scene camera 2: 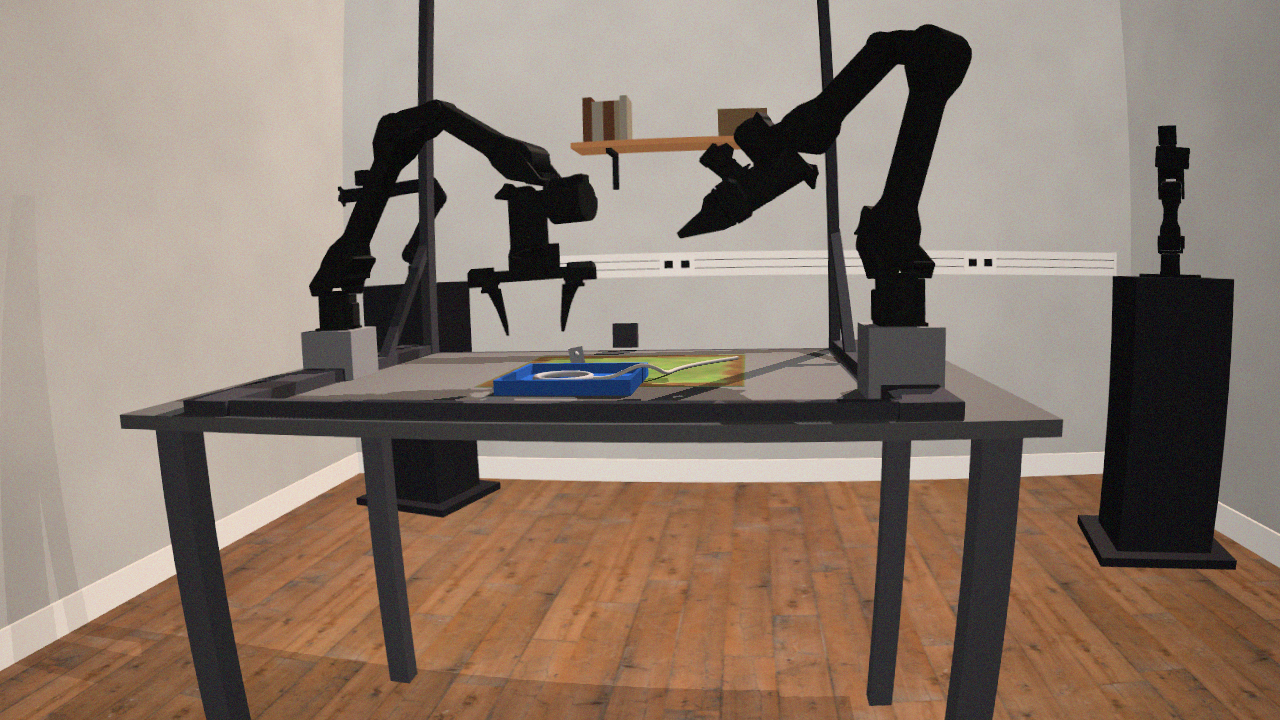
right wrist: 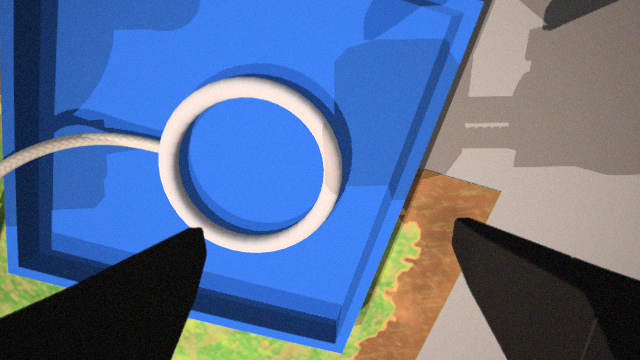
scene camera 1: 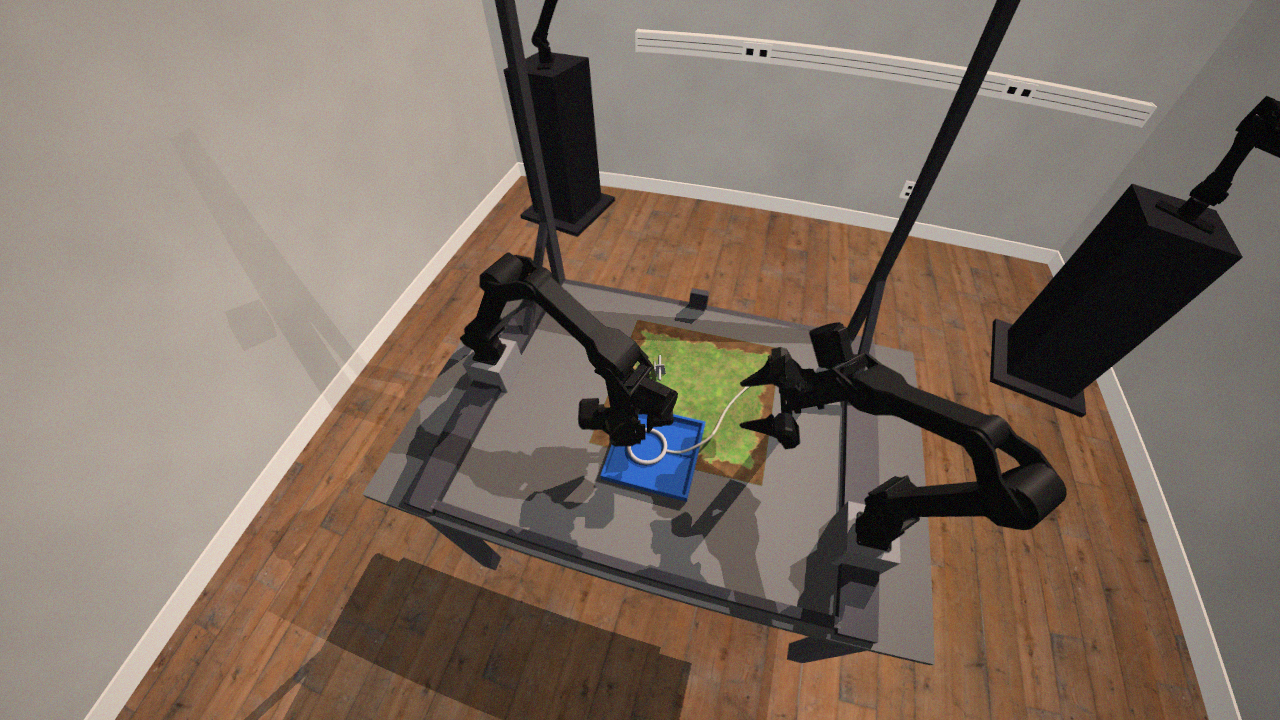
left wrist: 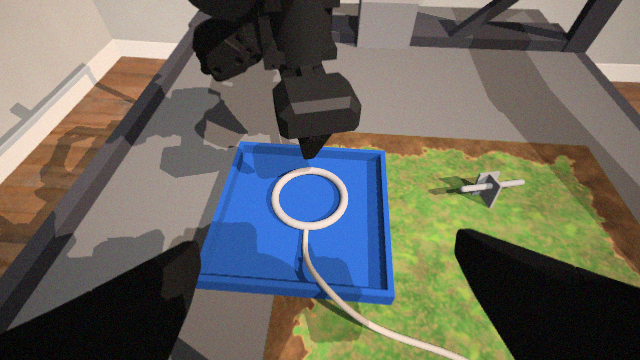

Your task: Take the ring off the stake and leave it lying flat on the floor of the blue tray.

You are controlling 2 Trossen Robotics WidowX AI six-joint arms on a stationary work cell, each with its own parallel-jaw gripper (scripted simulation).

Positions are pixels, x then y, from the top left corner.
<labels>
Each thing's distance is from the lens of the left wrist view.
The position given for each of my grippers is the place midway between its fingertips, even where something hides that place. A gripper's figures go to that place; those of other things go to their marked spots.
my left gripper (left wrist: pixel 329 246): 11 cm
my right gripper (left wrist: pixel 301 133): 36 cm
blue tray (left wrist: pixel 246 239): 37 cm
white ring (left wrist: pixel 328 221): 36 cm
grey stake (left wrist: pixel 491 187): 43 cm
The marked spots on the grey stake and the blue tray are 29 cm apart.
</labels>
